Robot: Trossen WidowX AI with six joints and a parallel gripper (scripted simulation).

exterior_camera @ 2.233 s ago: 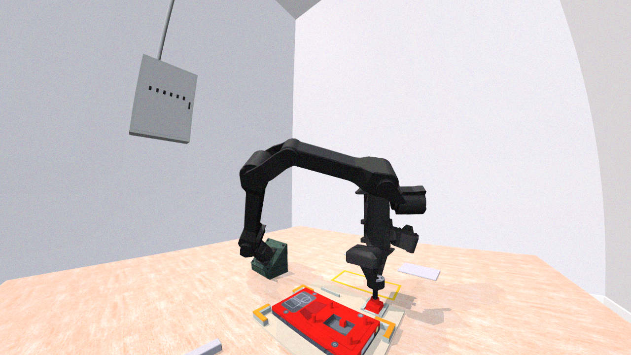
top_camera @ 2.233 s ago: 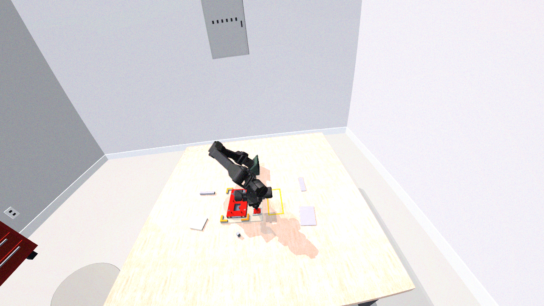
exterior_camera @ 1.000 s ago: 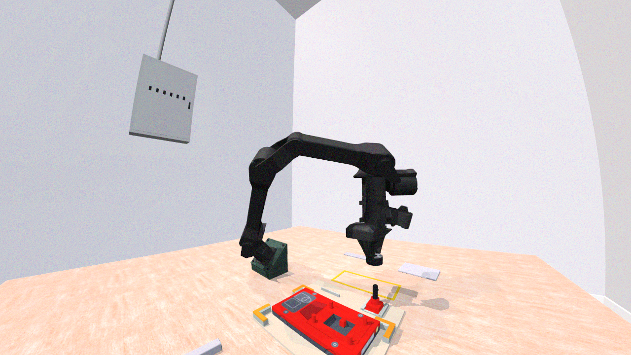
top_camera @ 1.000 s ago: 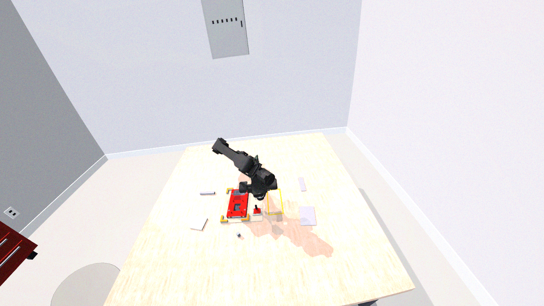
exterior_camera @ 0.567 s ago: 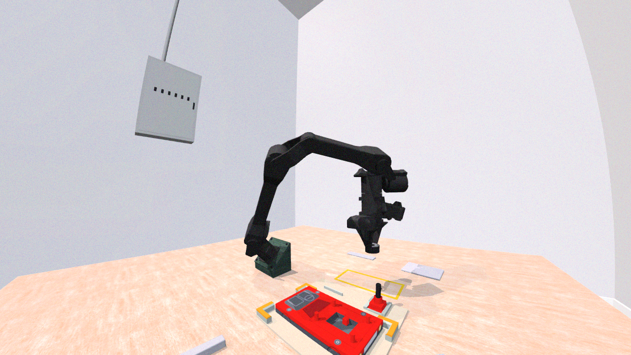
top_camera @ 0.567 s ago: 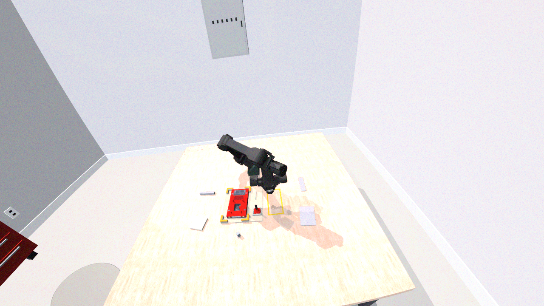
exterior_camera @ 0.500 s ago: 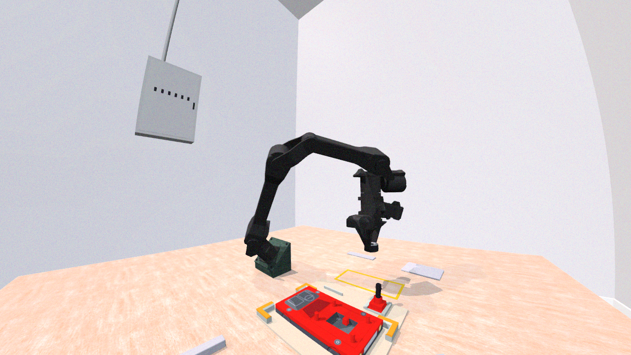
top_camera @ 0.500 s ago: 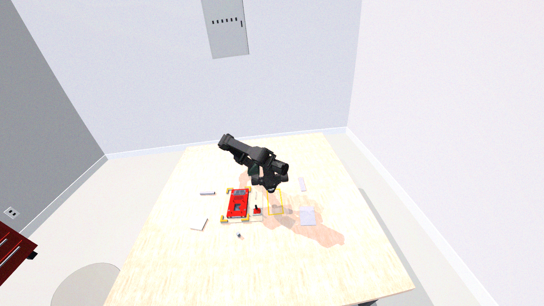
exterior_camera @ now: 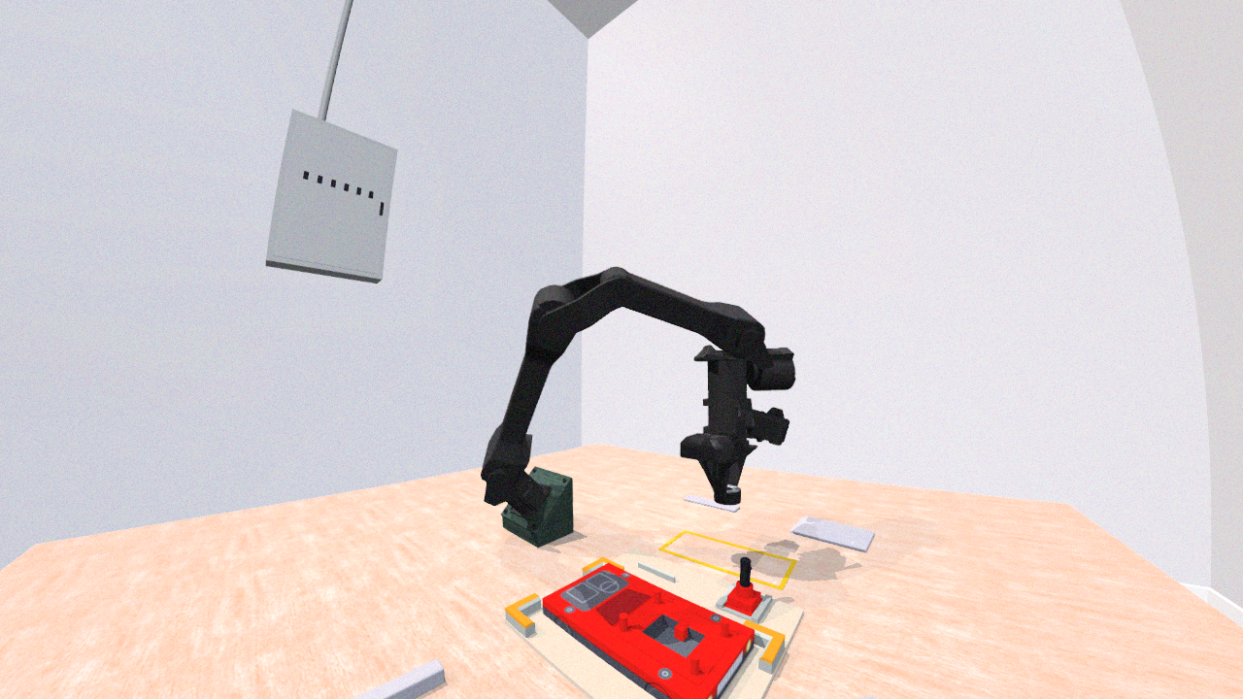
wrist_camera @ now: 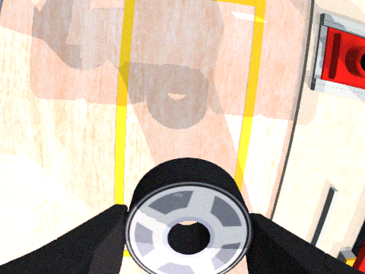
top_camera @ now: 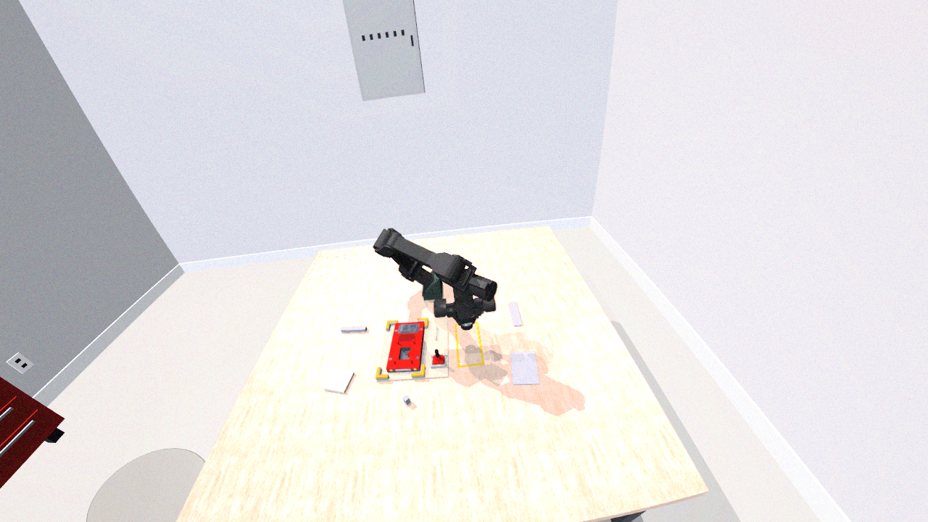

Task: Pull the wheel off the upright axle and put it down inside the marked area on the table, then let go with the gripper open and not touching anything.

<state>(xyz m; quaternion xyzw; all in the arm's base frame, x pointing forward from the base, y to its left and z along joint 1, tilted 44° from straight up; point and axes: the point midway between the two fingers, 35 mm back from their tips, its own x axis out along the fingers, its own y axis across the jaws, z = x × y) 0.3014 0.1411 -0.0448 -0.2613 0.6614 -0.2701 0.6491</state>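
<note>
Right now my gripper tip is right at the wheel. Also, from my gripper tip: black axle 7 cm ahead, 10 cm to the right, 6 cm below.
</note>
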